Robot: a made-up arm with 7 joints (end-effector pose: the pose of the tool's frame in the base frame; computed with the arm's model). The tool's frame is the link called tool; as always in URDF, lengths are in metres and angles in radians.
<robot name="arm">
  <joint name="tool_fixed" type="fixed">
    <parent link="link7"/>
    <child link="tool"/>
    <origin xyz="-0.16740 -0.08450 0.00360" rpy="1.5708 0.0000 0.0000"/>
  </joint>
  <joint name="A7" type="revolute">
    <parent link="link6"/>
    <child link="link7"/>
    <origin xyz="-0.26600 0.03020 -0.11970" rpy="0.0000 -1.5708 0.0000"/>
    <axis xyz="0 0 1"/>
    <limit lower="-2.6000" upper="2.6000" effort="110" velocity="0.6"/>
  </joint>
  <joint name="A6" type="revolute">
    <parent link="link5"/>
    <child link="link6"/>
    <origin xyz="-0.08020 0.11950 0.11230" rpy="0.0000 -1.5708 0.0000"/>
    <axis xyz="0 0 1"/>
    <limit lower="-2.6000" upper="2.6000" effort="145" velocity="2.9"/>
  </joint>
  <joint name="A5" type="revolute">
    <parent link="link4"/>
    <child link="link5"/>
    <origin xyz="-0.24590 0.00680 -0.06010" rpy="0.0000 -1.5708 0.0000"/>
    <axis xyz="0 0 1"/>
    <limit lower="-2.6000" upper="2.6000" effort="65" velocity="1.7"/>
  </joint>
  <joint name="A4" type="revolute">
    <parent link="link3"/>
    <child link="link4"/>
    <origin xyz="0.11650 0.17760 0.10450" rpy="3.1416 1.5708 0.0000"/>
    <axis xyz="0 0 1"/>
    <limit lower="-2.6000" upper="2.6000" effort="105" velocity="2.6"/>
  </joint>
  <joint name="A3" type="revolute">
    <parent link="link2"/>
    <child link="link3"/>
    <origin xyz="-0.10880 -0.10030 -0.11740" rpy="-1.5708 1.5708 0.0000"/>
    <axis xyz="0 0 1"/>
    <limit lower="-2.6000" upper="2.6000" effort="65" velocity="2.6"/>
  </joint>
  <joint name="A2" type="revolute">
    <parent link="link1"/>
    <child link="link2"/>
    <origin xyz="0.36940 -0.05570 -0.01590" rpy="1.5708 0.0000 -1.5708"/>
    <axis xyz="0 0 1"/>
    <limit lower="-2.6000" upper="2.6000" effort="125" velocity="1.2"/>
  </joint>
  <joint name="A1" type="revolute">
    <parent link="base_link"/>
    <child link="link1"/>
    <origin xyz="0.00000 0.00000 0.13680" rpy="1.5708 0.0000 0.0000"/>
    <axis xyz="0 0 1"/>
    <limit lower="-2.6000" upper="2.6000" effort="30" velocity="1.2"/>
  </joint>
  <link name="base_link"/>
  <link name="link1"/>
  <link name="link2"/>
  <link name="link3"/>
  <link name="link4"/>
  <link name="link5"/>
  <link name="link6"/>
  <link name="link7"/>
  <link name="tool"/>
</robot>
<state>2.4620 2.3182 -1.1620 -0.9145 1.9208 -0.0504 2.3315</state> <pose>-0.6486 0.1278 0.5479 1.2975 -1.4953 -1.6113</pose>
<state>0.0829 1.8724 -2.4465 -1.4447 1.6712 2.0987 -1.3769</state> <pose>0.3977 0.2204 -0.0893 -0.5821 -2.8455 0.3504</pose>
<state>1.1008 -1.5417 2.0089 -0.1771 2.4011 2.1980 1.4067</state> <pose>0.7708 -0.2270 0.1544 -1.1533 -2.0678 -1.3501</pose>
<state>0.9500 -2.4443 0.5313 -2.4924 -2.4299 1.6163 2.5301</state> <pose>0.3426 -0.4989 0.5846 3.0464 0.6647 0.1136</pose>
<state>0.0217 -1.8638 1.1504 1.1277 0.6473 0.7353 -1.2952</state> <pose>0.3886 -0.1711 -0.1405 0.0526 -2.1640 -1.6531</pose>
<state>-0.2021 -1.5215 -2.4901 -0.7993 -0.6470 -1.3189 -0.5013</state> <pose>0.5272 -0.3877 -0.1120 1.5815 1.3531 2.2322</pose>
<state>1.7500 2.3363 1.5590 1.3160 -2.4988 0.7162 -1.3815</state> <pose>0.3528 0.1899 0.4434 0.5948 1.6362 1.0399</pose>
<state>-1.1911 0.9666 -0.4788 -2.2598 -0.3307 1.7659 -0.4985</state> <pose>-0.0249 -0.0377 -0.2861 1.6117 -0.0806 -2.6477</pose>
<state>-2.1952 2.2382 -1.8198 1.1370 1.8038 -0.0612 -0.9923</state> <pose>-0.0637 -0.1926 -0.5178 0.7403 1.8903 2.0812</pose>
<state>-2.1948 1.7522 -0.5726 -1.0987 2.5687 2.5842 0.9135</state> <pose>-0.0166 -0.3025 -0.4937 2.0879 1.2972 1.8400</pose>
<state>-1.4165 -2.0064 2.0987 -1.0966 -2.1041 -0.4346 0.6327</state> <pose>-0.2250 -0.0354 -0.1424 0.9660 0.9888 -0.0321</pose>
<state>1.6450 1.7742 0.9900 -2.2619 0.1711 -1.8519 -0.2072</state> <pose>0.6388 0.0920 0.5798 -1.7588 -1.9876 -0.2599</pose>
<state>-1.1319 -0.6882 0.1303 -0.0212 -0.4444 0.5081 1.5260</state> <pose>0.4301 -0.3993 -0.4538 1.6829 2.5202 0.3892</pose>
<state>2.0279 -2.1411 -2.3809 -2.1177 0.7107 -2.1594 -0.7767</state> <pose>-0.4991 -0.3658 0.1738 -1.0344 -0.5505 1.5070</pose>
